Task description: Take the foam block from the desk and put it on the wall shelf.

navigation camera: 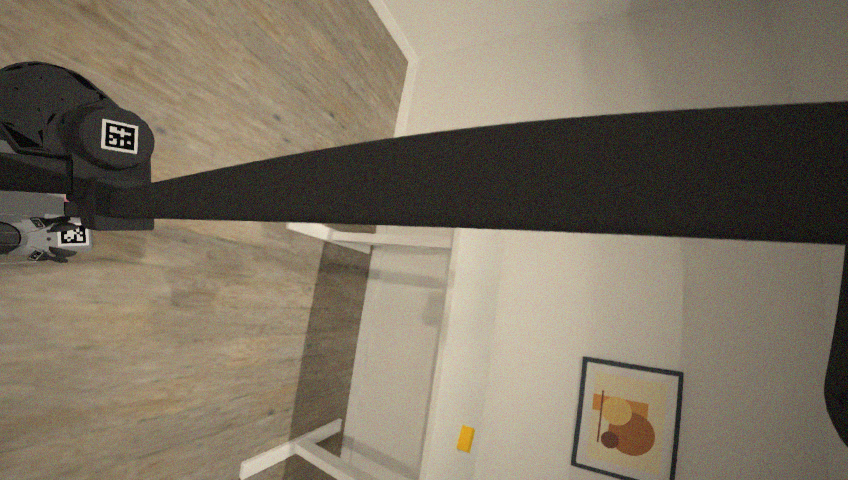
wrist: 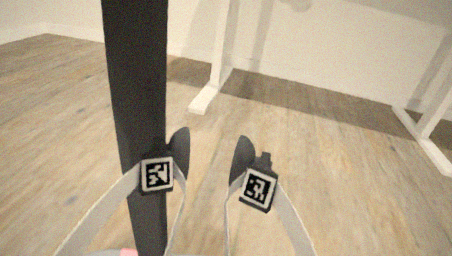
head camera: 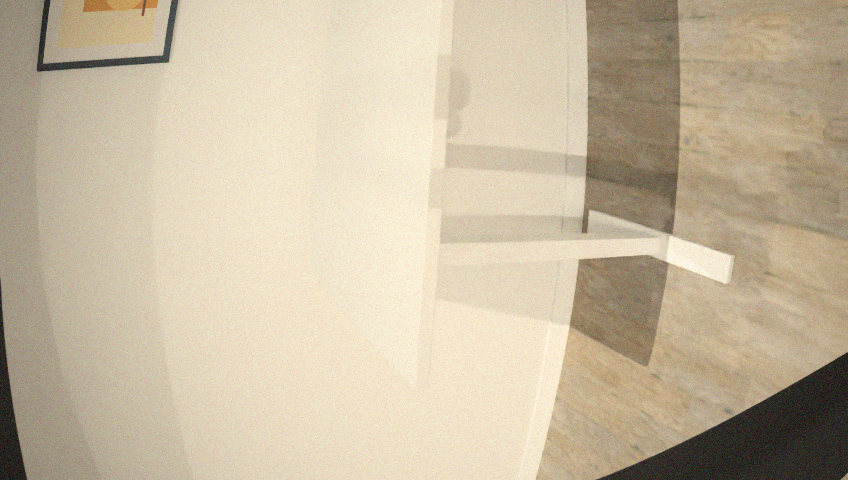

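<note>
A small yellow foam block (navigation camera: 465, 438) lies on the white desk (navigation camera: 467, 333) (head camera: 380, 178) (wrist: 220, 55) against the wall, low in the sideways navigation camera view. The block does not show in the head camera or wrist view. The wall shelf does not show in these views. My gripper (wrist: 212, 149) is open and empty, its two fingertips apart over the floor. In the wrist view it is in front of the desk legs, well away from the desk top. Part of it also shows at the left edge of the navigation camera view.
A framed picture (head camera: 113, 26) (navigation camera: 624, 416) hangs on the wall beyond the desk. The robot's dark mast (navigation camera: 476, 172) (wrist: 136, 75) crosses the navigation camera and wrist views. White desk feet (head camera: 699, 258) (navigation camera: 267, 457) (wrist: 202, 100) stand out over the wooden floor (head camera: 767, 148) (wrist: 300, 150).
</note>
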